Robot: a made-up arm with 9 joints. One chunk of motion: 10 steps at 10 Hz.
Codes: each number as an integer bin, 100 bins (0 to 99) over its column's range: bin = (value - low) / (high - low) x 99, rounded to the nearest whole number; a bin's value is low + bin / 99 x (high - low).
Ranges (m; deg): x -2.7..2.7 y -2.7..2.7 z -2.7..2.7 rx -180..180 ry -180..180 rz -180..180
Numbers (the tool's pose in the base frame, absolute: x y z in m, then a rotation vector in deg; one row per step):
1: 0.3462 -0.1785 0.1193 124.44 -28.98 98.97
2: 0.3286 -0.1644 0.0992 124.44 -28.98 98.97
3: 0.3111 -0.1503 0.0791 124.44 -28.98 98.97
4: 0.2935 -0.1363 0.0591 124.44 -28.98 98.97
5: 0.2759 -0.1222 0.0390 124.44 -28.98 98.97
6: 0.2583 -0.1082 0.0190 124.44 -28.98 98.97
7: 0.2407 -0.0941 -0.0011 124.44 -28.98 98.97
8: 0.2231 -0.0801 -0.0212 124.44 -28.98 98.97
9: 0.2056 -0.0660 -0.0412 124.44 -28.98 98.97
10: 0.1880 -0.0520 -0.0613 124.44 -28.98 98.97
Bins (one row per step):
1: 56 46 52 84 42 77
2: 56 46 51 84 42 77
3: 55 47 51 84 42 77
4: 55 47 51 84 42 77
5: 55 47 50 84 42 77
6: 54 48 50 84 42 77
7: 54 48 49 84 42 77
8: 54 48 49 84 42 77
9: 53 48 49 84 42 77
10: 53 49 48 84 42 77

